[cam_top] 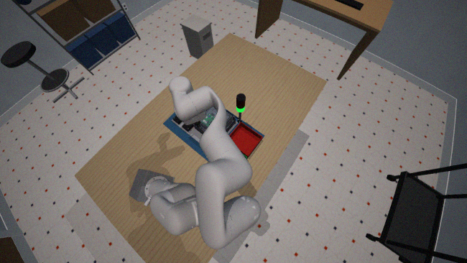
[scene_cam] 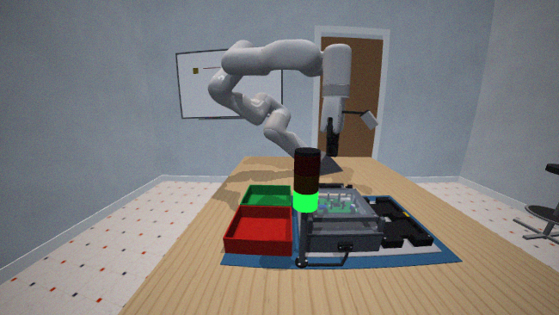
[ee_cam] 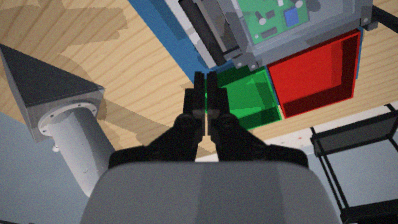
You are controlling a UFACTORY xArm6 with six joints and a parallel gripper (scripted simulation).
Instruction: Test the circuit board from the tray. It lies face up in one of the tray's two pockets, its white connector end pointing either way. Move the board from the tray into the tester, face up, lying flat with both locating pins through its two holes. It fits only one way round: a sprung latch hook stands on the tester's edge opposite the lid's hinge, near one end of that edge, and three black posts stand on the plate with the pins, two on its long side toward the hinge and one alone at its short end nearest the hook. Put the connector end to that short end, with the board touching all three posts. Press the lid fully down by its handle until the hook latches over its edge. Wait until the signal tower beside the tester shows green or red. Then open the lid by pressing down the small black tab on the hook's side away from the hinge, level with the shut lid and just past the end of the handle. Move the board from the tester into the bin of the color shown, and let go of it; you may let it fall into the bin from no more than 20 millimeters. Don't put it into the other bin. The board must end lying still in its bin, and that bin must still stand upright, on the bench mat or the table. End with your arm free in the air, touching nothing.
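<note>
Now: hand 120 mm above the black latch hook, 50 mm to the right of it and 40 mm short of it. From my hand the other things lie so: clear lid: 120 mm below, 80 mm ahead, 20 mm to the right; then green circuit board: 140 mm below, 80 mm ahead, 20 mm to the right; then plate: 140 mm below, 90 mm ahead, 20 mm to the right.
</note>
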